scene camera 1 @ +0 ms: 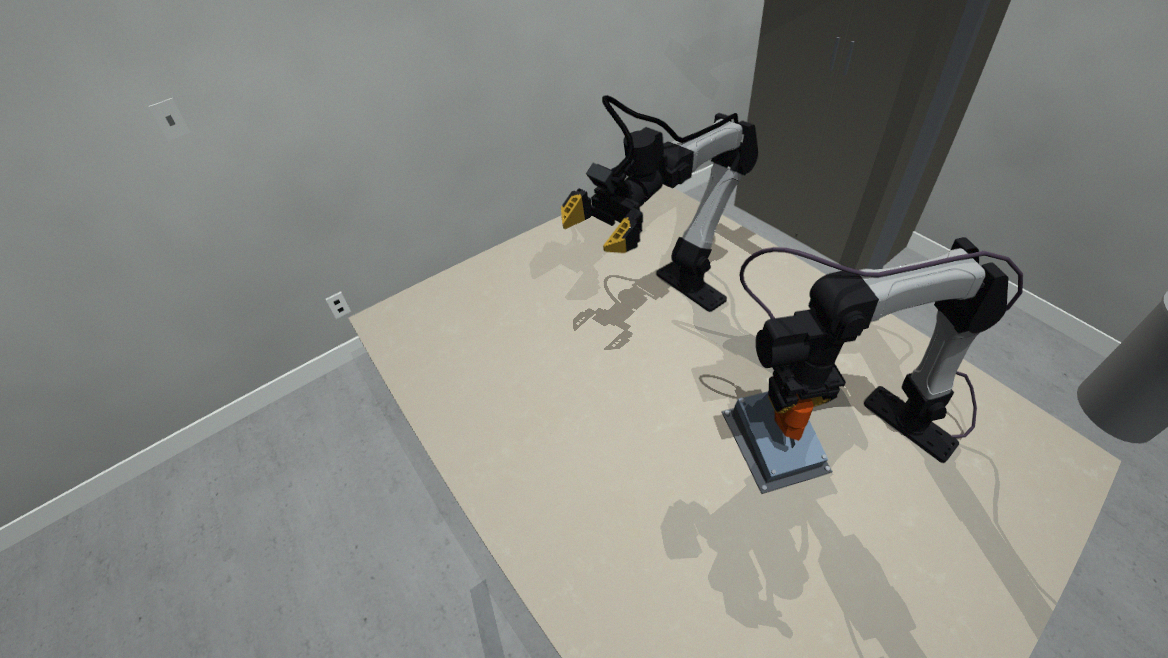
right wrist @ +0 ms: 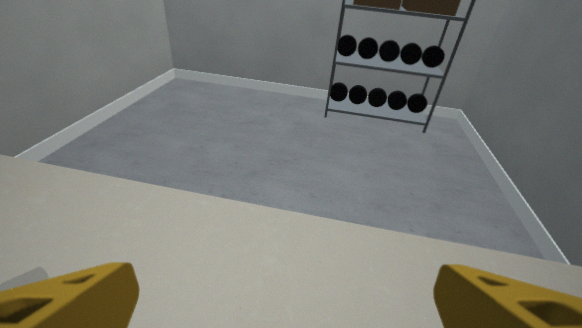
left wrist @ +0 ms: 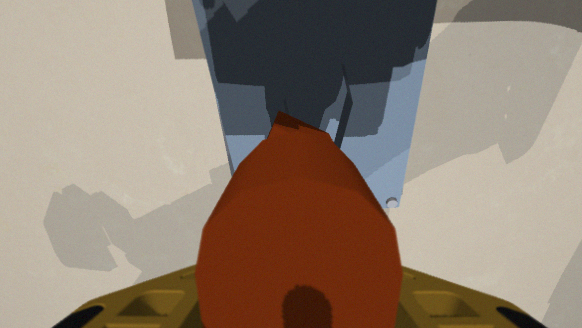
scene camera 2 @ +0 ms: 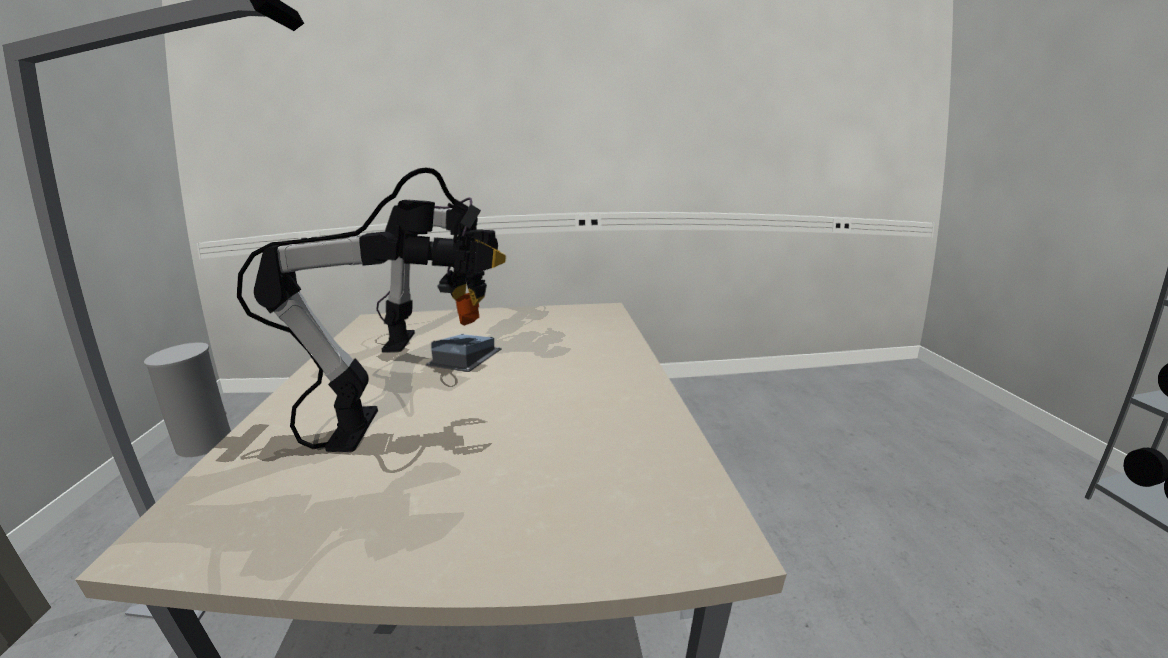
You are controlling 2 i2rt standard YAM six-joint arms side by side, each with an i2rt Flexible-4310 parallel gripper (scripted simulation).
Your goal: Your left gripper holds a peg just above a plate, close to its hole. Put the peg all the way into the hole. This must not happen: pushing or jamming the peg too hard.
Labels:
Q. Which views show my right gripper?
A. Scene camera 1, the right wrist view and scene camera 2 only.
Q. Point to a blue-grey plate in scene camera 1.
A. At 757,414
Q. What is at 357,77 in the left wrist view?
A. A blue-grey plate.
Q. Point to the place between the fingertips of my right gripper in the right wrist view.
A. At 286,277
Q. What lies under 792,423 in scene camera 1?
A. An orange peg.

